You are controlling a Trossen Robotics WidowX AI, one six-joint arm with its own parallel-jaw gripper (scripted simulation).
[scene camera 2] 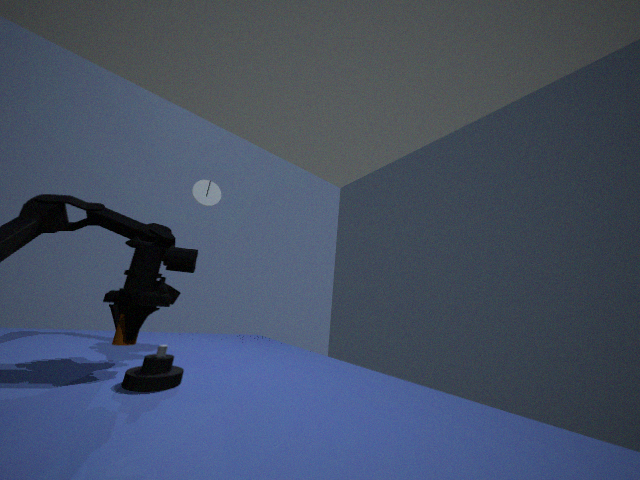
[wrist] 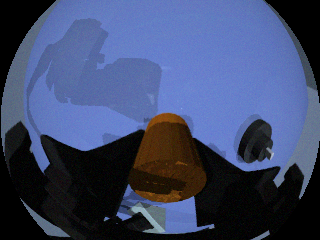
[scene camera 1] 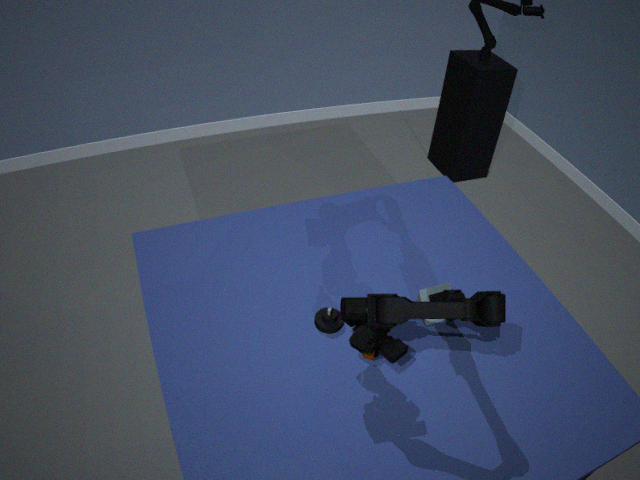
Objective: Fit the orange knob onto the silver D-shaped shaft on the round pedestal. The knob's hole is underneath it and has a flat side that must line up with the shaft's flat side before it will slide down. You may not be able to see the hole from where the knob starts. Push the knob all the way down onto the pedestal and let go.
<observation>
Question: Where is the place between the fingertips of my gripper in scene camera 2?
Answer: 124, 339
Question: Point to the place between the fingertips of my gripper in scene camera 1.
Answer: At 370, 351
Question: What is my gripper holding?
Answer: An orange knob.
</observation>
